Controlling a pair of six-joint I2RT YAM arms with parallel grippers.
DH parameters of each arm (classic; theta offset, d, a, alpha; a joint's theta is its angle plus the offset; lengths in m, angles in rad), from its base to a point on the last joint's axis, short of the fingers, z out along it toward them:
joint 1: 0 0.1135 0.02 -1.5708
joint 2: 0 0 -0.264 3.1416
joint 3: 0.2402 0 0.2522 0
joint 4: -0.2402 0 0.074 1.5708
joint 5: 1.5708 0 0 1.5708
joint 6: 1.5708 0.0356 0 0
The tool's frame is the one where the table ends.
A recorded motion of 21 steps. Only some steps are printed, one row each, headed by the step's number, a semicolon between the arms.
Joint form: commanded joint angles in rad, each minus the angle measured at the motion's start. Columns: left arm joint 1, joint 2, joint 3, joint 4, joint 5, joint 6; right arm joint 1, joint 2, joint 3, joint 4, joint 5, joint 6.
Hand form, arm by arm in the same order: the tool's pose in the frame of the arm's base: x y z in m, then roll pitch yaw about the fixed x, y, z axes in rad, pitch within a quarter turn. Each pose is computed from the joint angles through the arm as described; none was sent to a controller.
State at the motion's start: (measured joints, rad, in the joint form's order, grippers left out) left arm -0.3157 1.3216 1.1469 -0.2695 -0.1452 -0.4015; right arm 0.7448 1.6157 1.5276 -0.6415 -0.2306 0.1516
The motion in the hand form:
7: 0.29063 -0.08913 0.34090 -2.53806 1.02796 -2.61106; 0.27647 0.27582 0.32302 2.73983 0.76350 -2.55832
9: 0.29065 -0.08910 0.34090 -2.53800 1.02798 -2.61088; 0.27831 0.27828 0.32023 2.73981 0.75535 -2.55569
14: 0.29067 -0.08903 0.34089 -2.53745 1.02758 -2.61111; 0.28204 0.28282 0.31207 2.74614 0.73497 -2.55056
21: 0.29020 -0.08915 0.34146 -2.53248 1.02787 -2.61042; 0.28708 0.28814 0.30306 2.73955 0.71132 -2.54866
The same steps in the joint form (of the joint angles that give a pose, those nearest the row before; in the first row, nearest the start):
7: 0.0004 -0.0040 0.0051 -0.0097 -0.0067 -0.0004; 0.0145 0.1114 0.0529 0.0249 -0.0465 -0.0197
9: 0.0005 -0.0039 0.0051 -0.0096 -0.0067 -0.0004; 0.0156 0.1249 0.0600 0.0232 -0.0486 -0.0197
14: 0.0009 -0.0039 0.0051 -0.0097 -0.0056 -0.0004; 0.0176 0.1520 0.0662 0.0232 -0.0471 -0.0197
21: 0.0004 -0.0059 0.0052 -0.0095 -0.0021 -0.0004; 0.0175 0.1861 0.0784 0.0232 -0.0578 -0.0180

